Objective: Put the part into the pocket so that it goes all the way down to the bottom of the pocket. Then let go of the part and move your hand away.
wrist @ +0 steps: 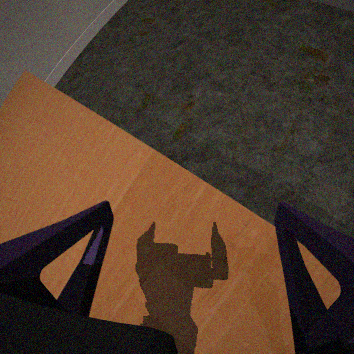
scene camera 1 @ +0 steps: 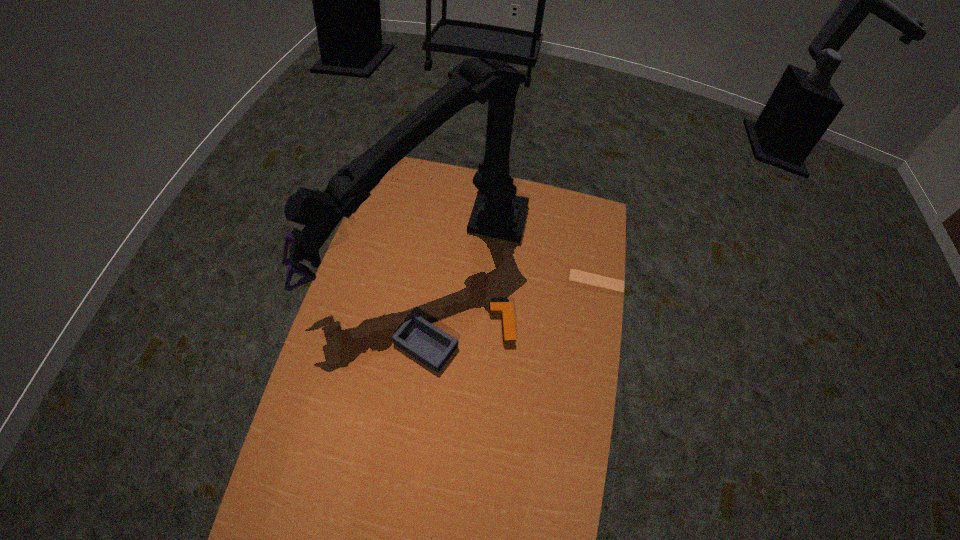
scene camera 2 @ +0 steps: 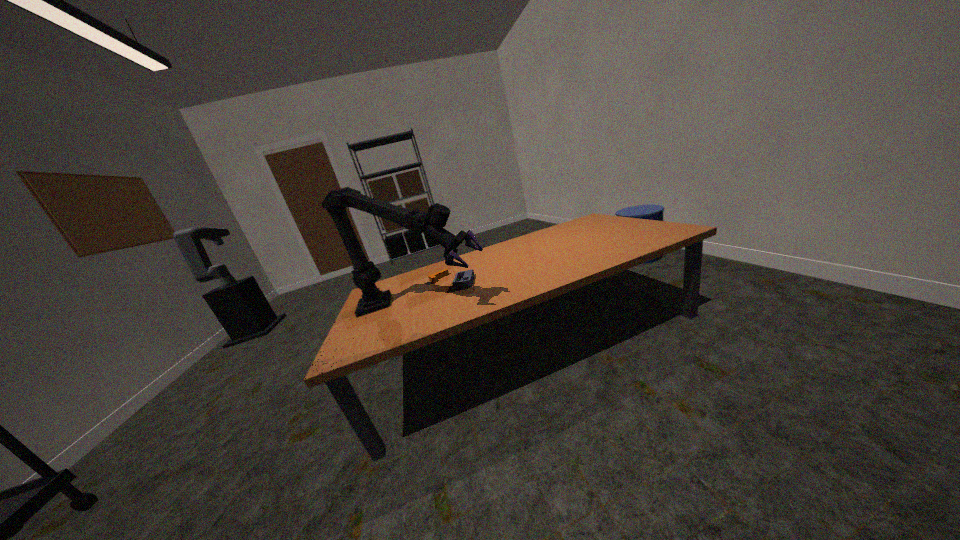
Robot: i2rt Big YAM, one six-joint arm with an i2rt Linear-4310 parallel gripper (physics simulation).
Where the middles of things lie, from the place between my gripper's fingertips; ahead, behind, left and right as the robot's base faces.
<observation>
My hand is 33 cm to the right of the grey-blue pocket block (scene camera 1: pixel 424 341), 19 cm above it and 3 cm past it. From my hand the other things lie so: orange part (scene camera 1: pixel 504 309) 50 cm to the left, 19 cm below, 14 cm behind.
</observation>
